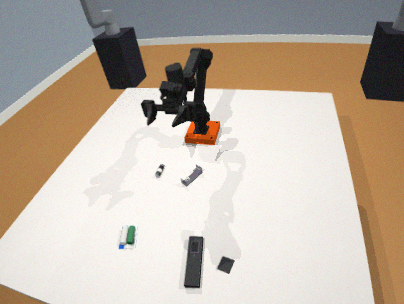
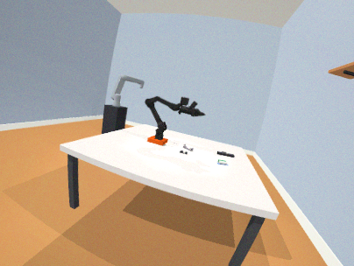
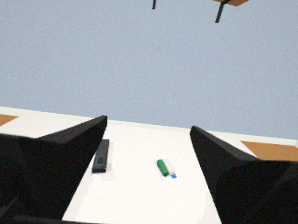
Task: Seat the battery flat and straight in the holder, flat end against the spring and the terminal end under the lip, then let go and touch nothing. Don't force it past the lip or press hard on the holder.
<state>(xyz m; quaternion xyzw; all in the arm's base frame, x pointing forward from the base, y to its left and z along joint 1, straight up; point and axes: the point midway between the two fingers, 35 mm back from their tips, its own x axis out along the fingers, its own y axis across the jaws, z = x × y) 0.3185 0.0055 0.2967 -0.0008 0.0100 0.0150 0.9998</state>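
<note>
Now: gripper tip 90 mm past the battery, 120 mm to the left of it and 320 mm above it. Round my gripper tip: dark square: 240 mm ahead, 240 mm to the left, 330 mm below; then black remote: 260 mm ahead, 150 mm to the left, 310 mm below.
</note>
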